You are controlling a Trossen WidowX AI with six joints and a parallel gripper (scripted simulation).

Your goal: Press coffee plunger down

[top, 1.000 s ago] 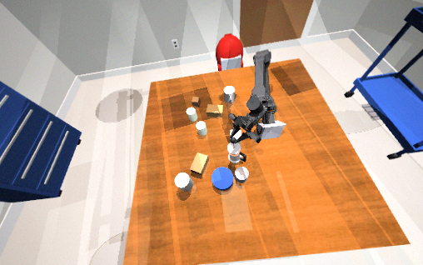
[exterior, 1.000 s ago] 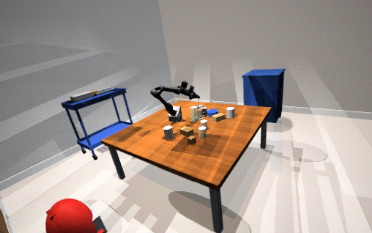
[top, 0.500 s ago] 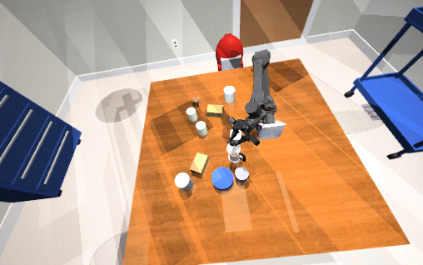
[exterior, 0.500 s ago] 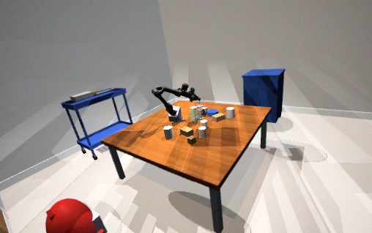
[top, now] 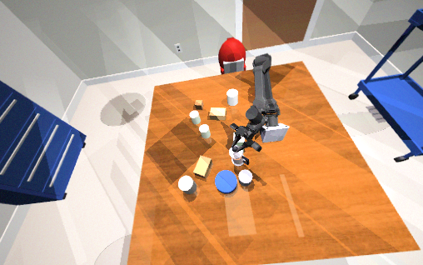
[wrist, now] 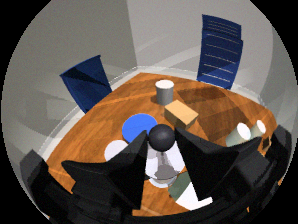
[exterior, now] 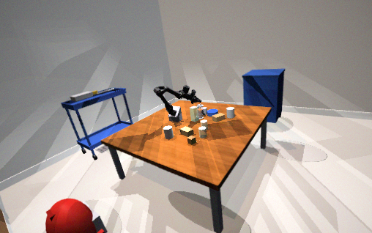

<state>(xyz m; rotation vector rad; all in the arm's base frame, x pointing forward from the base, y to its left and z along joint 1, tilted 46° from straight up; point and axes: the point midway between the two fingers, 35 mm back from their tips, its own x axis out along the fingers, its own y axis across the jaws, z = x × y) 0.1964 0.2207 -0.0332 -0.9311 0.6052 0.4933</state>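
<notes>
Now: the coffee press 90 mm below my gripper tip and 30 mm behind it. From my gripper tip the other things lie so: blue disc (170 mm below, 120 mm to the left, 50 mm ahead).
</notes>
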